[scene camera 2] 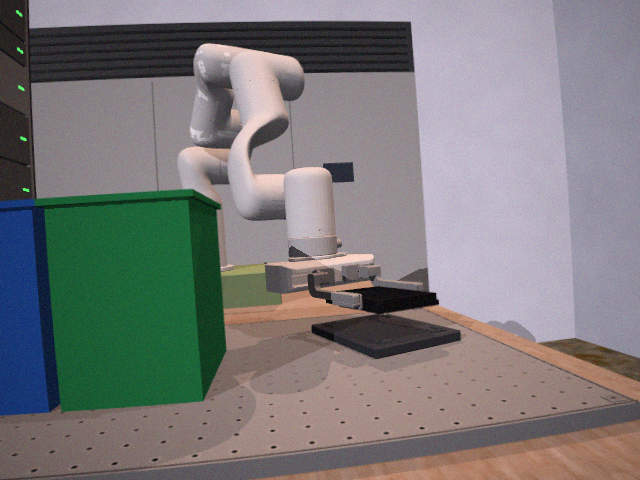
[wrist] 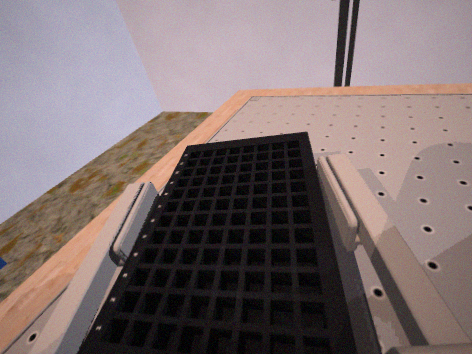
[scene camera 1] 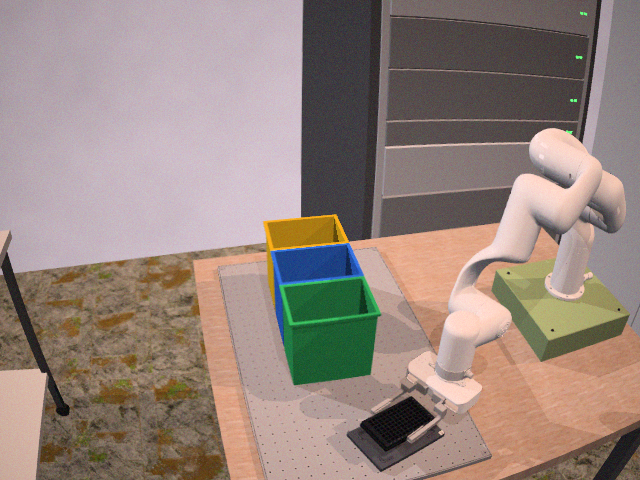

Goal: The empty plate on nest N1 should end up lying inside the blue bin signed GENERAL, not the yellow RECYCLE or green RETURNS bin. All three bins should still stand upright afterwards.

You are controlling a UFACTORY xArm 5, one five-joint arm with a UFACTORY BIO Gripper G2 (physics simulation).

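Scene camera 1 gives me my gripper (scene camera 1: 390,427) and the black gridded plate (scene camera 1: 391,427), along with a green bin (scene camera 1: 329,326), a blue bin (scene camera 1: 318,263) and a yellow bin (scene camera 1: 282,234). In scene camera 2 I find my gripper (scene camera 2: 391,296), the black gridded plate (scene camera 2: 379,300), the green bin (scene camera 2: 135,282) and a dark nest (scene camera 2: 408,335). The wrist view shows me my gripper (wrist: 233,180) and the black gridded plate (wrist: 238,246). The green bin is out of frame in the wrist view, and the blue bin is out of frame in the wrist view.
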